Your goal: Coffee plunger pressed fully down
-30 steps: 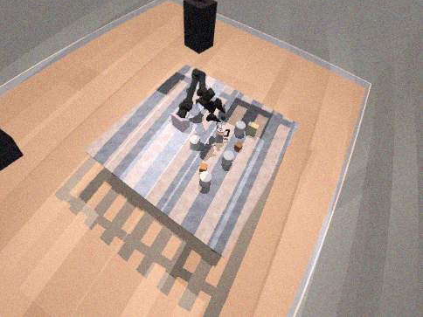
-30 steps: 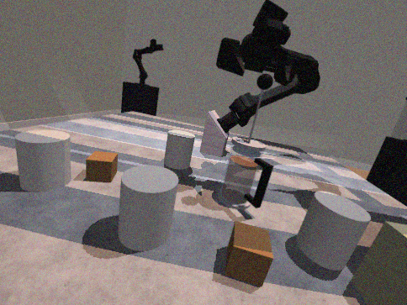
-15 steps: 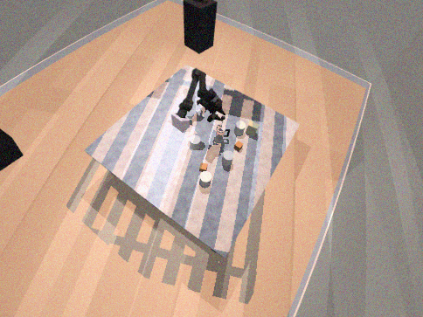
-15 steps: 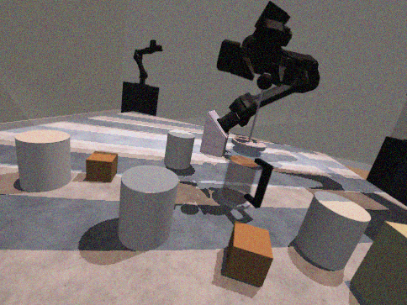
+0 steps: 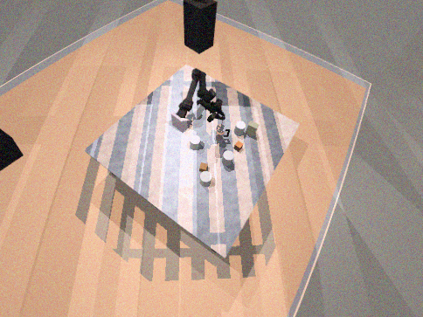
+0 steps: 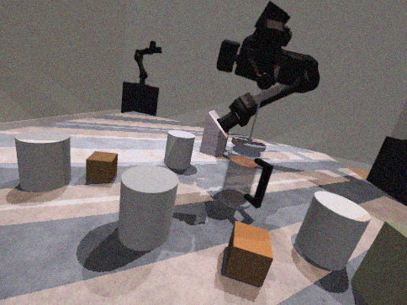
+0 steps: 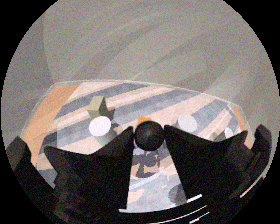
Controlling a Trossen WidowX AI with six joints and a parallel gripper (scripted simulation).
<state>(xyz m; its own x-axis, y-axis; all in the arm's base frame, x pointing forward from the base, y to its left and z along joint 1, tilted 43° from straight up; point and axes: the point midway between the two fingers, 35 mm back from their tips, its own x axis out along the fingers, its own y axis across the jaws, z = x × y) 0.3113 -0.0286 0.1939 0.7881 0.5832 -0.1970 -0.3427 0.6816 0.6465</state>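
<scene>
Now: the coffee press 10 mm ahead of my gripper tip, 10 mm to the left of it and 140 mm below it.
</scene>
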